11 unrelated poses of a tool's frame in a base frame.
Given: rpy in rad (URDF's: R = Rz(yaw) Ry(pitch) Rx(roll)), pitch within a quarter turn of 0, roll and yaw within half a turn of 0; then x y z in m.
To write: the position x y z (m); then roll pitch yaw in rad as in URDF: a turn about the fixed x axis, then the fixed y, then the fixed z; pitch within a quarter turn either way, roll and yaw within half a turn. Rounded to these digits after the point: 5 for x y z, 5 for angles.
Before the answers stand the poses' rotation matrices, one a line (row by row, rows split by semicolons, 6 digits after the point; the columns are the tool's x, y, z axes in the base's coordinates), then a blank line. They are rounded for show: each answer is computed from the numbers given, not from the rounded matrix.
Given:
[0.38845 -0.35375 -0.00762 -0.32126 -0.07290 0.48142]
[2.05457 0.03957 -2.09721 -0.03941 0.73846 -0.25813]
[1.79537 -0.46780 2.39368 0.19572 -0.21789 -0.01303]
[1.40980 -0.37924 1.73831 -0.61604 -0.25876 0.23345]
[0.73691 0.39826 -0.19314 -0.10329 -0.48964 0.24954]
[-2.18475 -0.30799 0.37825 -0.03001 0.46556 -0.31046]
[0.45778 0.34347 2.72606 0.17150 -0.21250 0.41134]
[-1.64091 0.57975 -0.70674 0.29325 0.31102 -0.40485]
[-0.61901 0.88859 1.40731 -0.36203 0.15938 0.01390]
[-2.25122 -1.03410 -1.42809 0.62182 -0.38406 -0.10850]
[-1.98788 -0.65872 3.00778 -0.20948 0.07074 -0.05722]
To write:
0.938053 -0.124151 -0.323486; -0.007148 0.926470 -0.376300; 0.346418 0.355302 0.868191
-0.502042 -0.419748 -0.756152; -0.863938 0.203416 0.460688; -0.039560 0.884553 -0.464759
-0.654347 0.473730 0.589415; 0.607041 -0.135720 0.782995; 0.450924 0.870149 -0.198765
-0.154884 -0.097130 0.983146; 0.915943 -0.387039 0.106060; 0.370215 0.916933 0.148912
0.904599 0.397909 0.152871; -0.176920 0.676757 -0.714633; -0.387815 0.619410 0.682591
0.885583 0.443020 -0.139556; 0.351918 -0.443875 0.824093; 0.303144 -0.778915 -0.548995
-0.861464 -0.498280 -0.097967; 0.380099 -0.760619 0.526292; -0.336756 0.416144 0.844642
0.636220 -0.461072 0.618577; -0.543253 0.301577 0.783535; -0.547815 -0.834544 -0.058609
0.102621 -0.876894 -0.469602; 0.622100 -0.311799 0.718173; -0.776184 -0.365839 0.513519
0.072718 -0.527720 0.846300; -0.506102 -0.750704 -0.424623; 0.859403 -0.397436 -0.321670
-0.783707 -0.500584 -0.367721; 0.105500 0.476137 -0.873020; 0.612105 -0.722986 -0.320340

[-0.32126 -0.07290 0.48142 0.38845 -0.35375 -0.00762]
[-0.03941 0.73846 -0.25813 2.05457 0.03957 -2.09721]
[0.19572 -0.21789 -0.01303 1.79537 -0.46780 2.39368]
[-0.61604 -0.25876 0.23345 1.40980 -0.37924 1.73831]
[-0.10329 -0.48964 0.24954 0.73691 0.39826 -0.19314]
[-0.03001 0.46556 -0.31046 -2.18475 -0.30799 0.37825]
[0.17150 -0.21250 0.41134 0.45778 0.34347 2.72606]
[0.29325 0.31102 -0.40485 -1.64091 0.57975 -0.70674]
[-0.36203 0.15938 0.01390 -0.61901 0.88859 1.40731]
[0.62182 -0.38406 -0.10850 -2.25122 -1.03410 -1.42809]
[-0.20948 0.07074 -0.05722 -1.98788 -0.65872 3.00778]

